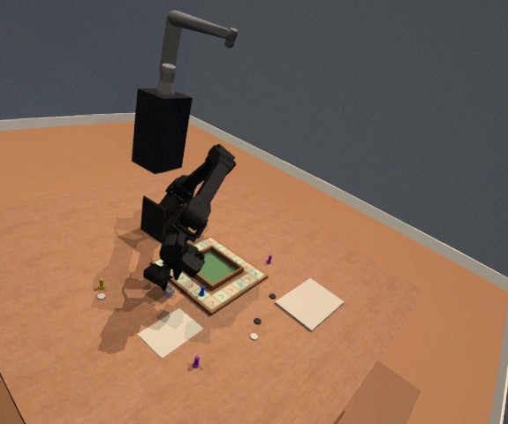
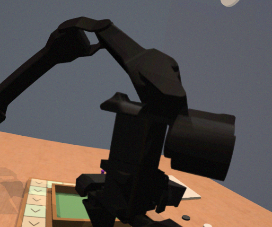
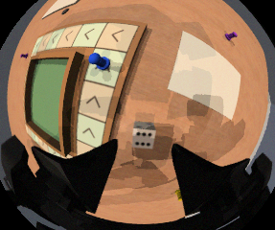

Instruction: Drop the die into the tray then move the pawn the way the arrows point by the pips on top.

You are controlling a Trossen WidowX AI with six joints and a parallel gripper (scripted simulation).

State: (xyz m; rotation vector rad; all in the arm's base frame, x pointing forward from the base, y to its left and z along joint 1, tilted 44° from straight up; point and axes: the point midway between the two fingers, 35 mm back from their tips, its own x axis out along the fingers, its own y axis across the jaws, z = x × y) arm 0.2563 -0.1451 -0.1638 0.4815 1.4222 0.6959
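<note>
Now: gripper tip 3 cm above the grey die. Also, from my gripper tip: blue pawn 7 cm to the left, 7 cm ahead, 1 cm below; then yellow pawn 15 cm behind, 13 cm to the right, 3 cm below; then green dice tray 18 cm to the left, 4 cm below, 1 cm ahead.
</note>
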